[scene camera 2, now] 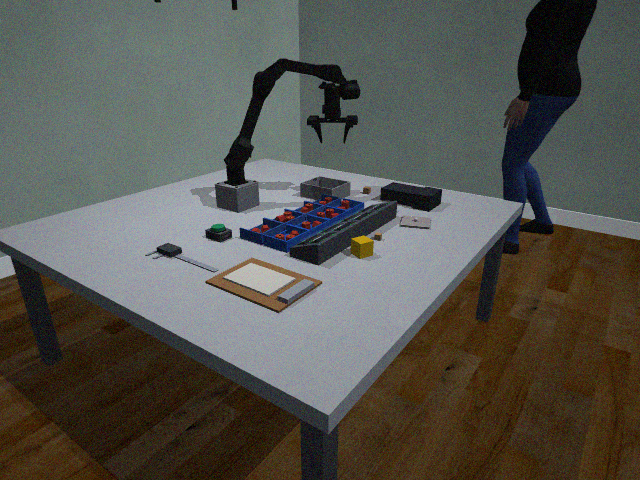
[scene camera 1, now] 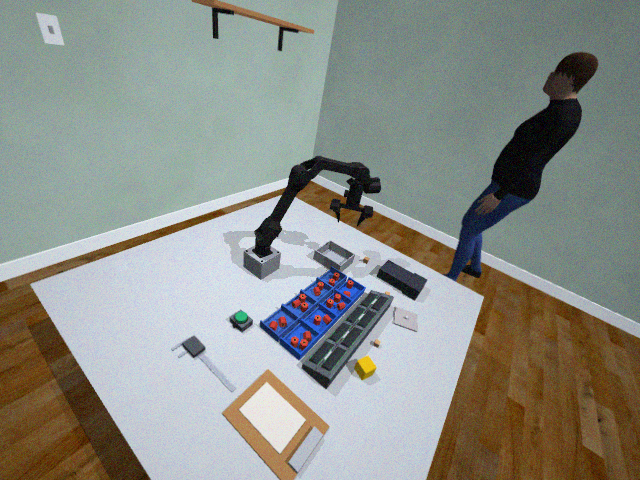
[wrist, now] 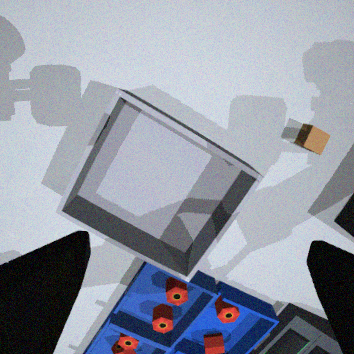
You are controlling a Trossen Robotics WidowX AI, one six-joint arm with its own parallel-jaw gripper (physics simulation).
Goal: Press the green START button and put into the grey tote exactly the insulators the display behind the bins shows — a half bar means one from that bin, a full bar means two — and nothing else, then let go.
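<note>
My gripper [scene camera 1: 349,223] [scene camera 2: 333,142] [wrist: 201,248] is open and empty, pointing down high above the table near the grey tote. The grey tote [scene camera 1: 326,262] [scene camera 2: 320,190] [wrist: 125,240] stands upright beside the bins; no insulators show inside it. The blue bins [scene camera 1: 297,329] [scene camera 2: 252,236] [wrist: 145,277] form two rows and hold red insulators [scene camera 1: 317,319] [scene camera 2: 308,223] [wrist: 176,296]. The dark display [scene camera 1: 327,356] [scene camera 2: 330,248] [wrist: 295,335] runs along the bins; thin pale-green marks show on it, their lengths too small to tell. The green START button [scene camera 1: 240,316] [scene camera 2: 218,227] sits on a dark base.
A black box [scene camera 1: 402,279] [scene camera 2: 410,195] and small orange-brown block [scene camera 1: 366,259] [scene camera 2: 367,190] [wrist: 315,139] stand beyond the tote. A yellow cube [scene camera 1: 364,367] [scene camera 2: 362,246] and pale plate [scene camera 1: 405,318] [scene camera 2: 415,222] lie past the display. A caliper [scene camera 1: 193,346] [scene camera 2: 169,250] and clipboard [scene camera 1: 249,388] [scene camera 2: 242,293] lie nearer the cameras.
</note>
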